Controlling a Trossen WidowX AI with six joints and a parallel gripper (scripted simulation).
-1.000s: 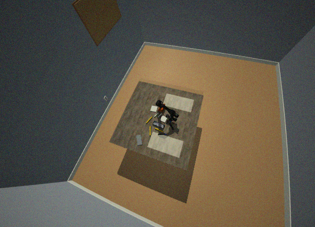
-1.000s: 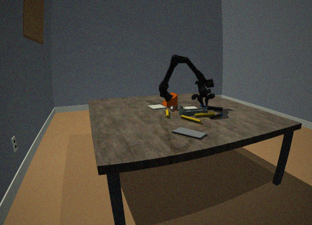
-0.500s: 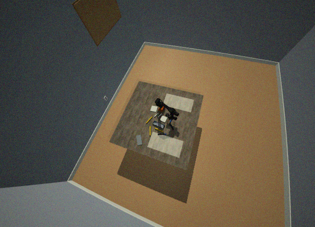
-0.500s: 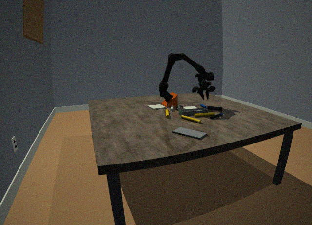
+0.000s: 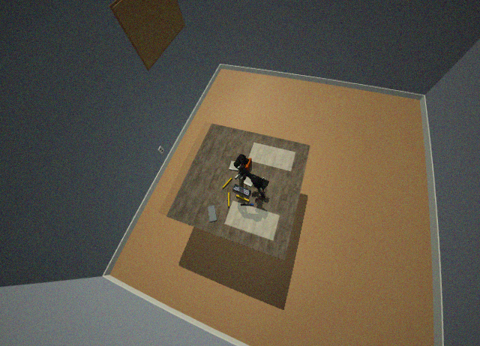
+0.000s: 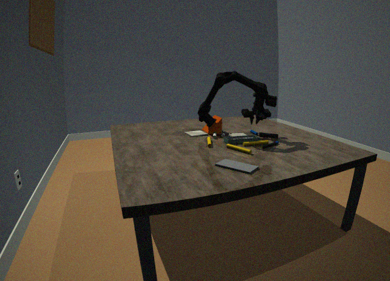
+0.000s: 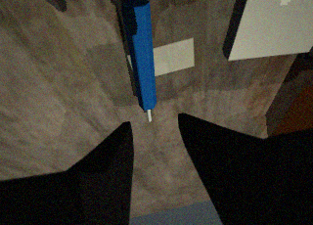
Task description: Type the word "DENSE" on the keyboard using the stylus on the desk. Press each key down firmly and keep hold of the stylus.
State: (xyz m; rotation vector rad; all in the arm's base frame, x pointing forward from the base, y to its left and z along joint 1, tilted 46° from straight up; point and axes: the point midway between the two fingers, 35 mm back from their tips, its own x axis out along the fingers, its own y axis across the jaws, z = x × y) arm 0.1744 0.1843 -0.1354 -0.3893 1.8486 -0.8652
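Right now my gripper tip is 2 cm past the blue stylus and 5 cm above it. The rest, counted from my gripper tip: blue-capped pen: 28 cm ahead, 3 cm to the right, 5 cm below; grey slab: 51 cm ahead, 38 cm to the right, 6 cm below; yellow marker: 14 cm ahead, 36 cm to the right, 5 cm below.
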